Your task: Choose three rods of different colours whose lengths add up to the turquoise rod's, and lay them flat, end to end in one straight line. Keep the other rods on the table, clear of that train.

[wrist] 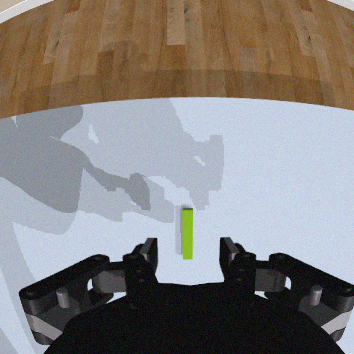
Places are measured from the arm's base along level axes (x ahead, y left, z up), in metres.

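Where they show: gripper, fingertip midpoint: (188,249).
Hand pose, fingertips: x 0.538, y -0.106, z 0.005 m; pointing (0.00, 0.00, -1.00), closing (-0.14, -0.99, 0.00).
After its pixels a point has its place.
A lime green rod (187,234) @(z -0.047, x 0.535, y -0.105 m) lies between and a little beyond the open fingertips, its long side running away from the gripper, with a narrow shadow along its left side. My gripper (188,249) @(z 0.005, x 0.538, y -0.106 m) is open, with a finger standing well apart from the rod on each side. The rod appears to lie flat on the pale table. The turquoise rod and rods of other colours do not show in this view.
The pale blue-grey table (280,165) @(z -0.057, x 0.586, y -0.210 m) ends in a curved edge in the upper part of the view, with brown wooden floor (200,60) beyond it. Shadows of the arm and gripper fall across the table's left and middle.
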